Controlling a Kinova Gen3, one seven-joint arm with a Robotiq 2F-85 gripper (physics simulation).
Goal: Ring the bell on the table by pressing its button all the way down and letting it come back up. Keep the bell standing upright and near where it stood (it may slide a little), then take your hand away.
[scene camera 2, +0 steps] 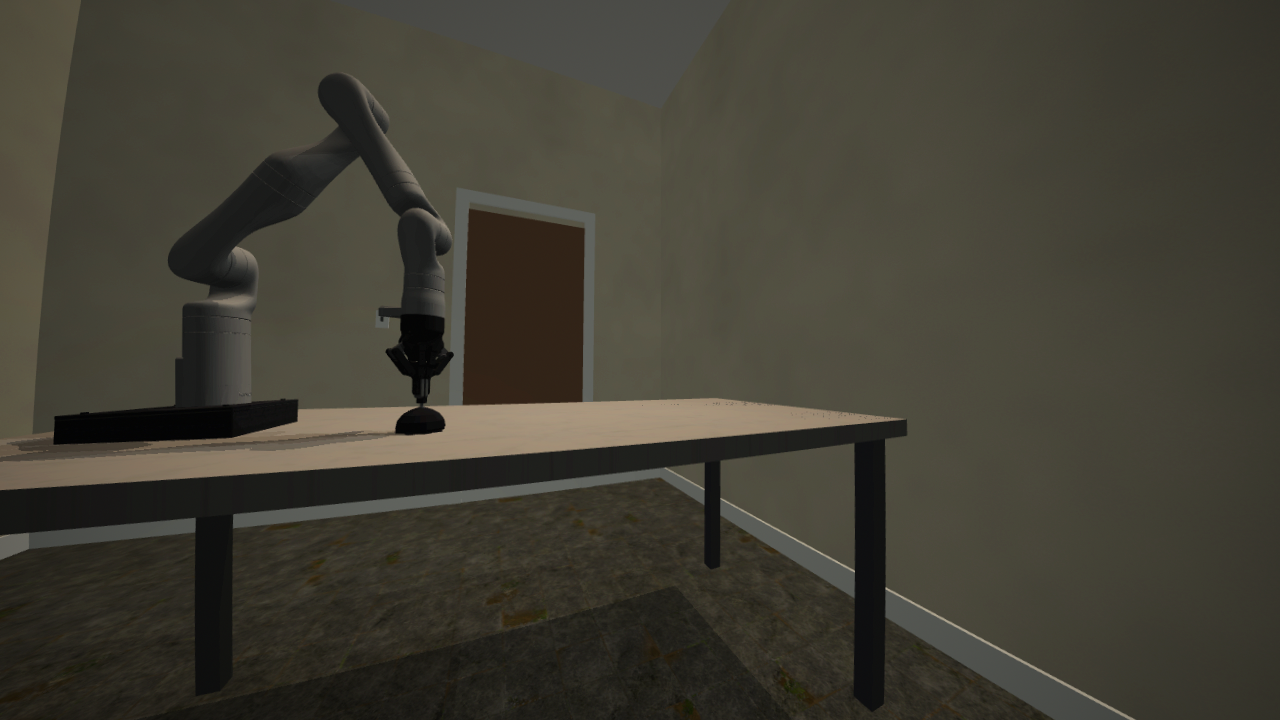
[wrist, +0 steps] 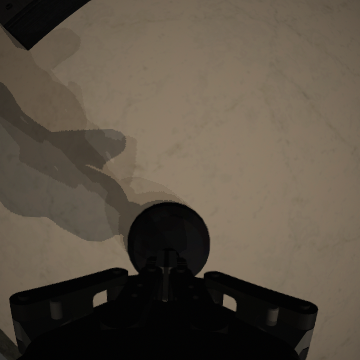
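Pixels of known places: gripper, fingertip midpoint: (scene camera 2: 420, 398) (wrist: 165, 262); arm's base, link origin: (scene camera 2: 218, 404).
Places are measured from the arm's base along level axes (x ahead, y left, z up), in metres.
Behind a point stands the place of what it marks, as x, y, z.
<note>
A dark, dome-shaped bell (scene camera 2: 419, 422) @[0.376, -0.217, -0.026] (wrist: 168, 227) @[0.359, -0.162, -0.008] stands upright on the light table (scene camera 2: 626, 425) @[0.774, -0.275, -0.048] (wrist: 240, 125) @[0.347, -0.033, -0.048]. My gripper (scene camera 2: 421, 400) @[0.373, -0.179, 0.017] (wrist: 165, 262) @[0.373, -0.179, 0.017] points straight down over the middle of the bell, with its fingers shut and nothing between them. In the scene view the fingertips are at the top of the bell, where its button is, and seem to touch it. The button is hidden or too dark to tell from the fingertips, so how far it is pressed does not show.
The robot's black base plate (scene camera 2: 179, 422) @[0.016, -0.132, -0.019] (wrist: 42, 20) @[0.086, -0.098, -0.027] lies on the table to the left of the bell in the scene view. Shadows of the arm fall on the table beside the bell. A brown door (scene camera 2: 523, 308) is in the wall behind the table.
</note>
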